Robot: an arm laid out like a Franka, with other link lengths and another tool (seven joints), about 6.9 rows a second.
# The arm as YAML. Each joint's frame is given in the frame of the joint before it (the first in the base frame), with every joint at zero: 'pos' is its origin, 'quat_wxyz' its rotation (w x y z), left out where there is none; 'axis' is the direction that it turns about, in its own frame. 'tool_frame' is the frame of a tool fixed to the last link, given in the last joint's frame.
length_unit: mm
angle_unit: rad
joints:
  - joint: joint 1
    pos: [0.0, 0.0, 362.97]
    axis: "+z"
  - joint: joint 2
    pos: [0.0, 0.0, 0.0]
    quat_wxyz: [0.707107, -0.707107, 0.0, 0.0]
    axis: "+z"
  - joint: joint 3
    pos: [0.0, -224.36, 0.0]
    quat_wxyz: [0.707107, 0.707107, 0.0, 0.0]
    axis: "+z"
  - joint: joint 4
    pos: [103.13, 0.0, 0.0]
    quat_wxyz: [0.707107, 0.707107, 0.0, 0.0]
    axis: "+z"
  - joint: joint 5
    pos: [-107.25, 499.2, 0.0]
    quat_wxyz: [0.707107, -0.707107, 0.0, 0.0]
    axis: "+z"
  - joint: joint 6
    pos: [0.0, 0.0, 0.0]
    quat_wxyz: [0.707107, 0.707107, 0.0, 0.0]
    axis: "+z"
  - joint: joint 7
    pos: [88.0, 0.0, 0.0]
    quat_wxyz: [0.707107, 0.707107, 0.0, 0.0]
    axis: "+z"
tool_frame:
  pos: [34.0, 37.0, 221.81]
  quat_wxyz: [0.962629, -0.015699, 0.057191, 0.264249]
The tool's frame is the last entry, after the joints.
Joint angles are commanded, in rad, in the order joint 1, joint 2, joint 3, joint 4, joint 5, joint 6, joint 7. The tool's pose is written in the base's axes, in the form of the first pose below.
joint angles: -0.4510 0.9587 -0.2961 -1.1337 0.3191 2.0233 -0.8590
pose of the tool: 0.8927 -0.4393 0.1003 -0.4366 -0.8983 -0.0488 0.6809 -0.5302 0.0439
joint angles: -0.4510 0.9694 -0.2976 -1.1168 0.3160 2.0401 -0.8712
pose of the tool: 0.8982 -0.4226 0.1212 -0.4214 -0.9061 -0.0367 0.6864 -0.5337 0.0476
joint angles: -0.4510 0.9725 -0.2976 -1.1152 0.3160 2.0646 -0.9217
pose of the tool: 0.9158 -0.3749 0.1440 -0.3750 -0.9266 -0.0272 0.6916 -0.5354 0.0494
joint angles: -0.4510 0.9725 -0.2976 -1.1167 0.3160 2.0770 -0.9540
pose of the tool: 0.9260 -0.3445 0.1547 -0.3454 -0.9382 -0.0217 0.6939 -0.5359 0.0503
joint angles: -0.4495 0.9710 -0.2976 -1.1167 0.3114 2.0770 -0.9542
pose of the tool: 0.9275 -0.3404 0.1546 -0.3419 -0.9396 -0.0178 0.6947 -0.5355 0.0515
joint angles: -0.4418 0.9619 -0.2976 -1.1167 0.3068 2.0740 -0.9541
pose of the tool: 0.9303 -0.3305 0.1592 -0.3326 -0.9430 -0.0143 0.7005 -0.5313 0.0589
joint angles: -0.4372 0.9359 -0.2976 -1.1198 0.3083 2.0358 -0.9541
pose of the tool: 0.9326 -0.3291 0.1479 -0.3285 -0.9441 -0.0292 0.7029 -0.5251 0.0738
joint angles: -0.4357 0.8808 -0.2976 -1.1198 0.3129 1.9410 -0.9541
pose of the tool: 0.9362 -0.3310 0.1179 -0.3252 -0.9433 -0.0659 0.7028 -0.5150 0.1082
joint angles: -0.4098 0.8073 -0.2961 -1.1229 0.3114 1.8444 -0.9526
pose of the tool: 0.9473 -0.3047 0.0994 -0.2954 -0.9503 -0.0979 0.7149 -0.4873 0.1564
